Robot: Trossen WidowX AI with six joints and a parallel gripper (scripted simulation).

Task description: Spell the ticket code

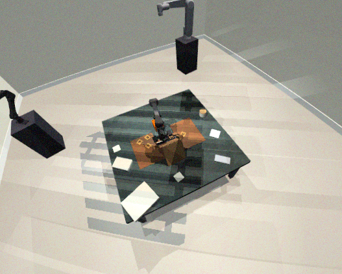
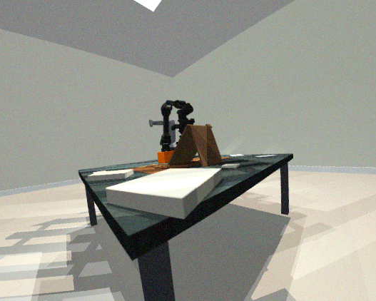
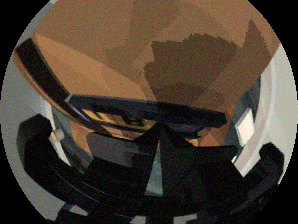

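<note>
The white ticket lies 80 mm below my gripper tip, 60 mm behind it and 10 mm to the right of it. Round my gripper tip: yellow letter tile (270 mm to the left, 170 mm below, 60 mm behind); then flat white slab (460 mm to the right, 160 mm below, 130 mm behind); then mat (170 mm below, 130 mm behind, 80 mm to the left).
</note>
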